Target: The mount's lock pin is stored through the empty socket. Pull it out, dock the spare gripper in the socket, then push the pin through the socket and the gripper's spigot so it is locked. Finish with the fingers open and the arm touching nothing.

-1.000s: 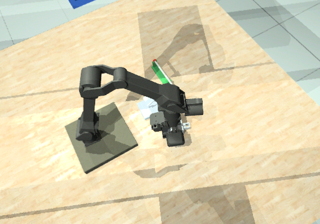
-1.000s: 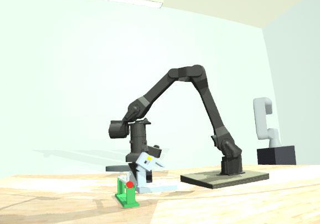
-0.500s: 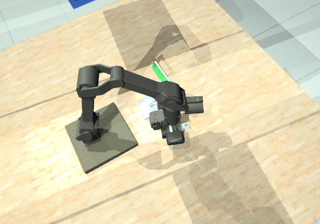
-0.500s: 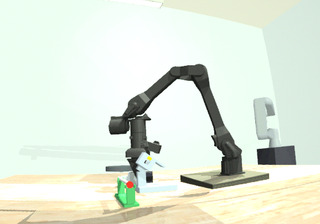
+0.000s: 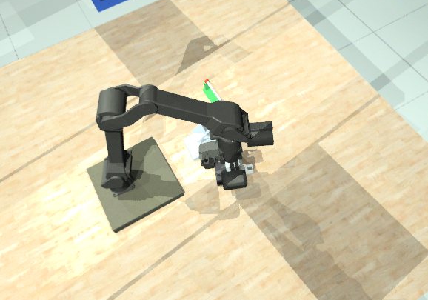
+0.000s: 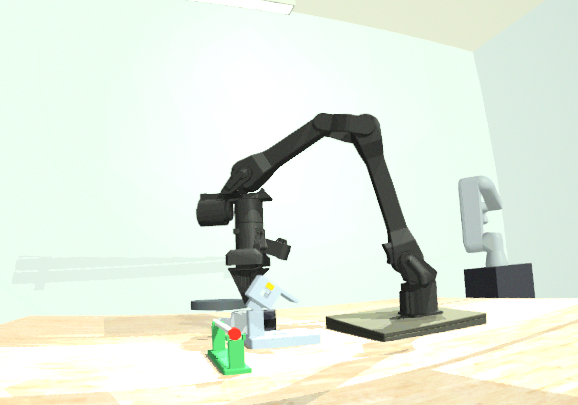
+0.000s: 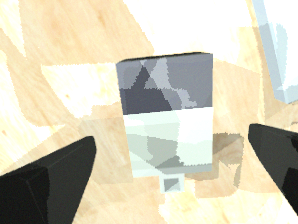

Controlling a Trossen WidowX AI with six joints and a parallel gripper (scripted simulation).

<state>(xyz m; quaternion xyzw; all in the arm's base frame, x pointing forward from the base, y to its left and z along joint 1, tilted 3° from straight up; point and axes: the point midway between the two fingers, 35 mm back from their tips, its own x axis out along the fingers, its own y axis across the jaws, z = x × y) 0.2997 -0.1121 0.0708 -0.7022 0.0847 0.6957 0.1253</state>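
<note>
The spare gripper is 10 mm ahead of my gripper tip and 40 mm below it. From my gripper tip the other things lie so: green cradle 70 mm ahead, 250 mm to the left, 30 mm below; mount 10 mm behind, 130 mm to the left, 10 mm below.
</note>
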